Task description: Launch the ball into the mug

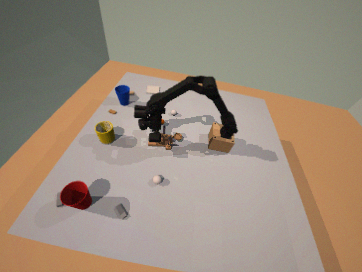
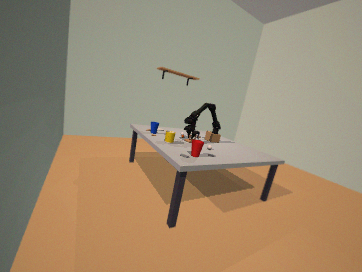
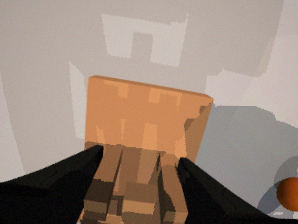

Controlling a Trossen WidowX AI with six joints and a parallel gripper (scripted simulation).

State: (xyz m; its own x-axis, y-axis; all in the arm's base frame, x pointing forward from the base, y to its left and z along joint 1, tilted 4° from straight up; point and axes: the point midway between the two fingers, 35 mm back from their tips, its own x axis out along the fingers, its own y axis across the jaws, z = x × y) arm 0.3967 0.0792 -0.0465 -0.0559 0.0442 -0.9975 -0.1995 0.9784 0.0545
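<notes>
Right now my gripper tip is 15 cm to the left of the orange ball and 2 cm above it. From my gripper tip the other things lie so: wooden catapult 7 cm behind, 2 cm above; then yellow mug 27 cm ahead, 6 cm to the left; then brown block 34 cm ahead, 16 cm to the right, 3 cm below.
</notes>
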